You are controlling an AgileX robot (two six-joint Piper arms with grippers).
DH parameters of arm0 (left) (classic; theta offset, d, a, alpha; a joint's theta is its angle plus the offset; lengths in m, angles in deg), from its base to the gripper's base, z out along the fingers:
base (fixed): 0 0 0 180
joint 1: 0 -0.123 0 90
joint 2: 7.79 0 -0.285 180
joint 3: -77.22 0 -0.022 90
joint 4: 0 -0.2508 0 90
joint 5: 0 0 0.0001 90
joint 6: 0 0.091 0 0
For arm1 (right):
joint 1: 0 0.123 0 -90
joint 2: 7.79 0 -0.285 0
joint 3: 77.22 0 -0.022 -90
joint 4: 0 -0.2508 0 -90
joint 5: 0 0 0.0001 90
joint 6: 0 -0.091 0 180
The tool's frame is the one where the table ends.
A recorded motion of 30 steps. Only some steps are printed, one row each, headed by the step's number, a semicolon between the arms.
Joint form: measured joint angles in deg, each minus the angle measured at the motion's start. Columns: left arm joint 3, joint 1, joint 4, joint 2, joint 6, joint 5; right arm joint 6, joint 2, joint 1, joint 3, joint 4, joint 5.
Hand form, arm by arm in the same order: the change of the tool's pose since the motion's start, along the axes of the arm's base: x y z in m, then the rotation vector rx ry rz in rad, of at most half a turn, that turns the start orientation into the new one. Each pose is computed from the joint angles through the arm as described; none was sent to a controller.
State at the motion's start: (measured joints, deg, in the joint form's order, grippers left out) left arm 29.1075 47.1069 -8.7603 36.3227 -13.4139 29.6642; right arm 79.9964 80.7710 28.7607 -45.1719 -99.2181 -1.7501
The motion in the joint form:
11: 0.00 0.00 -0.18 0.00 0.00 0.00; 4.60 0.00 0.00 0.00 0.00 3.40
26: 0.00 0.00 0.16 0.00 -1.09 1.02; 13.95 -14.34 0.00 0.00 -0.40 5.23
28: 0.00 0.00 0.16 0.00 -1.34 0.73; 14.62 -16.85 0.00 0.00 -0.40 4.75
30: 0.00 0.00 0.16 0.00 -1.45 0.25; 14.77 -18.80 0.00 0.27 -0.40 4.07
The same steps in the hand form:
11: 0.0001 0.0001 0.0000 0.0021 -0.0023 -0.0001; 0.0022 -0.0049 -0.0007 -0.0913 -0.0393 -0.0095
26: -0.0005 0.0007 -0.0014 -0.0009 0.0247 0.0129; -0.0329 -0.0274 0.0686 -0.1109 -0.3238 0.0125
28: -0.0004 0.0005 -0.0010 -0.0074 0.0239 0.0144; -0.0411 -0.0310 0.0797 -0.0961 -0.3678 0.0189
30: -0.0002 0.0001 -0.0004 -0.0147 0.0194 0.0140; -0.0481 -0.0337 0.0866 -0.0793 -0.3958 0.0267

